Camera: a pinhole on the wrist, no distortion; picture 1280 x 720 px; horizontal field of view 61.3 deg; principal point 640.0 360.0 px. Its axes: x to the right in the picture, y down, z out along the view. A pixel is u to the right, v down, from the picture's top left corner.
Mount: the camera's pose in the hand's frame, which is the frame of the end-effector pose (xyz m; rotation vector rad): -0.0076 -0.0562 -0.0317 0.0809 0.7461 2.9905
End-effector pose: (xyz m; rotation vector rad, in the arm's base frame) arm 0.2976 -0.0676 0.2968 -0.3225 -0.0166 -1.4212
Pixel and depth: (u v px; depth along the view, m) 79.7 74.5 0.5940
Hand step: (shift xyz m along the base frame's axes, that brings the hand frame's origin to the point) 0.4560 -0.2018 0.3879
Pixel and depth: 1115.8 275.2 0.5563
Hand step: 0.2989 0.3388 0.3299
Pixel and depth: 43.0 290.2 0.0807
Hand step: -0.0035 -0.0347 0.0460
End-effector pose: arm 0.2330 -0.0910 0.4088 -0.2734 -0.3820 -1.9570
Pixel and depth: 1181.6 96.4 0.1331
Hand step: 0.0629 0.0673 0.0496
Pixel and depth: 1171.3 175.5 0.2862
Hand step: 0.1739 0.1364 0.1595
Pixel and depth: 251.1 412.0 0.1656
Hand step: -0.0138 -0.0115 0.1307
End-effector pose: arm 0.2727 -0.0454 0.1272 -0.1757 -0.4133 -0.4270
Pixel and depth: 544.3 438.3 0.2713
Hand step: -0.0258 0.0882 0.2047
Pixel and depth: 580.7 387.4 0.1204
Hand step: -0.0223 0.0137 0.0713
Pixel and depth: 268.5 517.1 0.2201
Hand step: 0.0114 0.0261 0.1907
